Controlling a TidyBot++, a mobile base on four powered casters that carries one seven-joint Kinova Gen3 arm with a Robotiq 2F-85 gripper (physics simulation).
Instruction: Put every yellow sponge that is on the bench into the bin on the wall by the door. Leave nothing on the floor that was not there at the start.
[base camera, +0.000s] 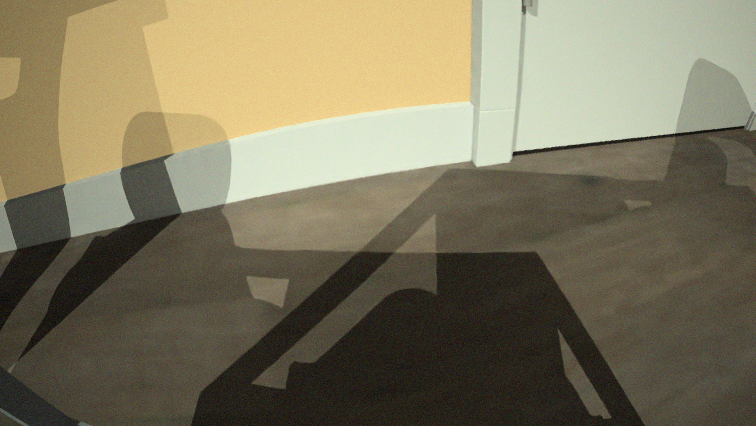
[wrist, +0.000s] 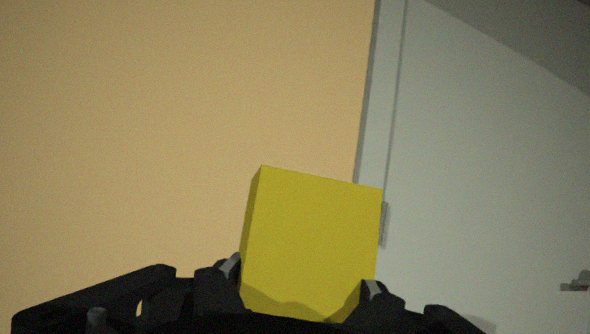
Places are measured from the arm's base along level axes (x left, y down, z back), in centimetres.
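Where they show: gripper, fingertip midpoint: (wrist: 299, 279).
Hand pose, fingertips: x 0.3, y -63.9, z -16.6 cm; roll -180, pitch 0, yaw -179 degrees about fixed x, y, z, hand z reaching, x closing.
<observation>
Each offset is from my fingertips to the top centre of the thing. "spot": to the spot under its first point. Level surfaces: height alone.
A yellow sponge @[dx +0.1, dy -5.8, dz +0.8 cm] (wrist: 311, 240) stands up between the fingers in the wrist view, a block with its top end tilted slightly down to the right. My gripper (wrist: 299, 279) is shut on the sponge, one fingertip on its left side and one on its right; the sponge's lower end is partly hidden by the gripper. Behind the sponge are the orange wall and the door (wrist: 475, 175). The bin and the bench do not show in either view.
In the base camera view the orange wall (base camera: 317, 58) with its white baseboard @[spot: dx +8.3, dy +98.8, dz -40.6 cm] (base camera: 343, 148) stands ahead, and the white door (base camera: 608, 68) is at the upper right. Shadows fall across the brown floor @[dy +103.6 cm] (base camera: 687, 296). A door handle @[spot: dx -72.8, dy +10.9, dz -59.9 cm] (wrist: 577, 282) shows in the wrist view.
</observation>
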